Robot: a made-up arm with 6 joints.
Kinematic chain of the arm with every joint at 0, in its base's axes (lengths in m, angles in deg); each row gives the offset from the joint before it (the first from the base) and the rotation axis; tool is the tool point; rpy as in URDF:
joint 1: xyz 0 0 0.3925 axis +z
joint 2: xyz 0 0 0 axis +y
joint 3: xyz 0.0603 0 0.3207 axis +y
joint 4: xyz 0.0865 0 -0.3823 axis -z
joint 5: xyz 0 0 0 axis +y
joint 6: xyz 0.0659 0 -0.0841 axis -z
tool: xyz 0 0 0 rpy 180 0 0
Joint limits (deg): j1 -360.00..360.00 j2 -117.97..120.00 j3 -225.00..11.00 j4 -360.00..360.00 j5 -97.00..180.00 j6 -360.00..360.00
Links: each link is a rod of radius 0.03 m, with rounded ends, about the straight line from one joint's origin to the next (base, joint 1, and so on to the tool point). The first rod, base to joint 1, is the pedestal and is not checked.
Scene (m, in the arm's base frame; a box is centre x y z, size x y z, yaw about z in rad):
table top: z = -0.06
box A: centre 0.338 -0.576 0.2 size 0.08 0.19 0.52 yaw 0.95
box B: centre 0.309 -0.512 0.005 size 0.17 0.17 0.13 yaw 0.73
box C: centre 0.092 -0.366 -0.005 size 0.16 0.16 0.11 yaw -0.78
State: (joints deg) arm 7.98 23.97 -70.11 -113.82 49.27 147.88
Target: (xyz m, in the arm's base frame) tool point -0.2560 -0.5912 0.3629
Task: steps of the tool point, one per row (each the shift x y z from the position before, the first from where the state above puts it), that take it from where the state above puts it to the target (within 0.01 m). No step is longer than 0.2 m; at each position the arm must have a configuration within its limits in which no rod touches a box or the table.
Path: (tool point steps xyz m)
1: 0.0181 -0.1404 0.0354
2: -0.0182 -0.1440 0.0368
3: -0.0547 -0.1377 0.0381
4: -0.0887 -0.1217 0.0391
5: -0.1176 -0.0970 0.0397
6: -0.1424 -0.0642 -0.0562
7: -0.1544 -0.0244 -0.0554
8: -0.1544 0.0170 -0.0541
9: -0.1428 0.0564 -0.0524

